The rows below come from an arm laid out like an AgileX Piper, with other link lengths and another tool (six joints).
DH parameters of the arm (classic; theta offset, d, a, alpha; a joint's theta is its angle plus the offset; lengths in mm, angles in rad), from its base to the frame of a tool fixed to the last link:
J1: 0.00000 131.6 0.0 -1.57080
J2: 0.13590 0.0 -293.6 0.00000
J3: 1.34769 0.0 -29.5 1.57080
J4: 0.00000 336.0 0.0 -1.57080
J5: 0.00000 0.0 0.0 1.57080
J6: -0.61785 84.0 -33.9 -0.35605
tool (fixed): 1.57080 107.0 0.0 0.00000
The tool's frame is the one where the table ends.
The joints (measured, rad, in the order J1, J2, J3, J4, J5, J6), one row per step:
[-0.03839, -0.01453, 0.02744, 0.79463, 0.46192, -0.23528]
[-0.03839, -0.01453, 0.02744, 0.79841, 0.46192, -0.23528]
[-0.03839, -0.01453, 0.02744, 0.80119, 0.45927, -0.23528]
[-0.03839, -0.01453, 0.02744, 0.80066, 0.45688, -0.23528]
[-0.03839, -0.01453, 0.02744, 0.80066, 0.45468, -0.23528]
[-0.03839, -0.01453, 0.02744, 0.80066, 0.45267, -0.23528]
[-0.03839, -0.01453, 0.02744, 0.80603, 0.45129, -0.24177]
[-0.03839, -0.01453, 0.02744, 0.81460, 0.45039, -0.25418]
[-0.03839, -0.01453, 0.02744, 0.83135, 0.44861, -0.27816]
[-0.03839, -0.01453, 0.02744, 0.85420, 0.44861, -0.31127]
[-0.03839, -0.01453, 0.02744, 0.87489, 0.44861, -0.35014]
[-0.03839, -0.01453, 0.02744, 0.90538, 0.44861, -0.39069]
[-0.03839, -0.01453, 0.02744, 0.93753, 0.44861, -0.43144]
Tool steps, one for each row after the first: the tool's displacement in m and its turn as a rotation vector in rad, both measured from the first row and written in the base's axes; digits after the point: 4 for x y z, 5 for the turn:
[0.0000, 0.0001, 0.0004, 0.00377, -0.00014, 0.00028]
[0.0002, -0.0002, 0.0010, 0.00661, -0.00211, -0.00140]
[0.0003, -0.0004, 0.0012, 0.00614, -0.00376, -0.00315]
[0.0005, -0.0007, 0.0015, 0.00620, -0.00530, -0.00472]
[0.0006, -0.0010, 0.0017, 0.00625, -0.00671, -0.00615]
[0.0006, -0.0008, 0.0021, 0.00561, -0.00968, -0.00521]
[0.0004, -0.0004, 0.0026, 0.00264, -0.01411, -0.00231]
[0.0000, 0.0005, 0.0035, -0.00291, -0.02275, 0.00315]
[-0.0008, 0.0019, 0.0045, -0.01090, -0.03316, 0.01224]
[-0.0016, 0.0034, 0.0051, -0.02640, -0.04536, 0.02228]
[-0.0025, 0.0051, 0.0066, -0.03368, -0.05881, 0.03285]
[-0.0034, 0.0068, 0.0083, -0.03949, -0.07275, 0.04311]

